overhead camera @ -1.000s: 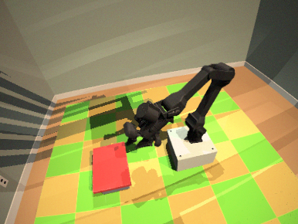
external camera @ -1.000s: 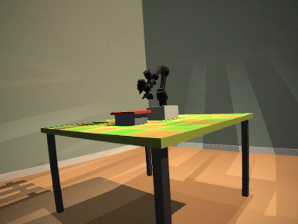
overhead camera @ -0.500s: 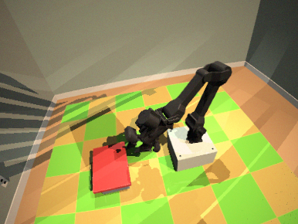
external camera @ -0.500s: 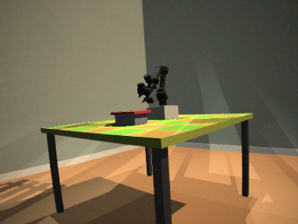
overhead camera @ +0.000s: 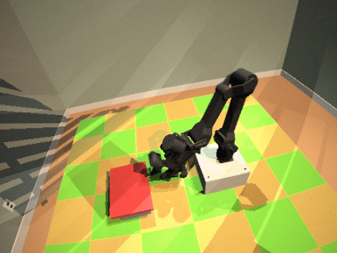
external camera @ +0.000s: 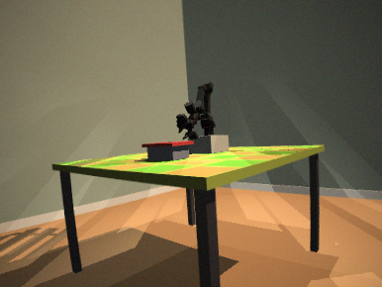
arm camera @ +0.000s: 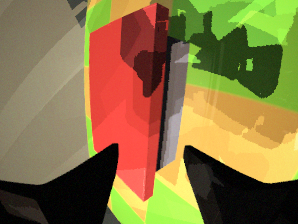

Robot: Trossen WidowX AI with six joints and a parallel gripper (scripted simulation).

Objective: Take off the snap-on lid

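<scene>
Right now my gripper tip is 12 cm short of the red lid, 4 cm above it and 1 cm to the right of it. Round my gripper tip: grey storage box 12 cm ahead, 8 cm below, 1 cm to the left.
</scene>
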